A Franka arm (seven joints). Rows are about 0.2 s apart.
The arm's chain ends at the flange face. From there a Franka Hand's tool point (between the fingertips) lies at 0.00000 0.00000 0.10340 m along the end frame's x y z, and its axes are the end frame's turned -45 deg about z.
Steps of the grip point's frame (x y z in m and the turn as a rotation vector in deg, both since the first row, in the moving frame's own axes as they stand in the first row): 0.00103 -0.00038 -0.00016 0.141 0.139 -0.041; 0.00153 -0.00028 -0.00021 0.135 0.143 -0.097; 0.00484 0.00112 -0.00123 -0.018 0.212 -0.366; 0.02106 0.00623 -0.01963 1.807 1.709 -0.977; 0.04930 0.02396 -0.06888 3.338 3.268 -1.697; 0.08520 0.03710 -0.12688 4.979 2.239 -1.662
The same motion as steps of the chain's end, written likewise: 0.00046 -0.00064 -0.00016 0.198 -0.001 -0.041; 0.00087 -0.00093 -0.00021 0.197 0.006 -0.097; 0.00392 -0.00238 -0.00123 0.137 0.163 -0.366; 0.01946 -0.00600 -0.01953 2.486 -0.069 -0.977; 0.05202 -0.00950 -0.06854 4.671 -0.049 -1.697; 0.09010 -0.02487 -0.12641 5.104 -1.937 -1.662
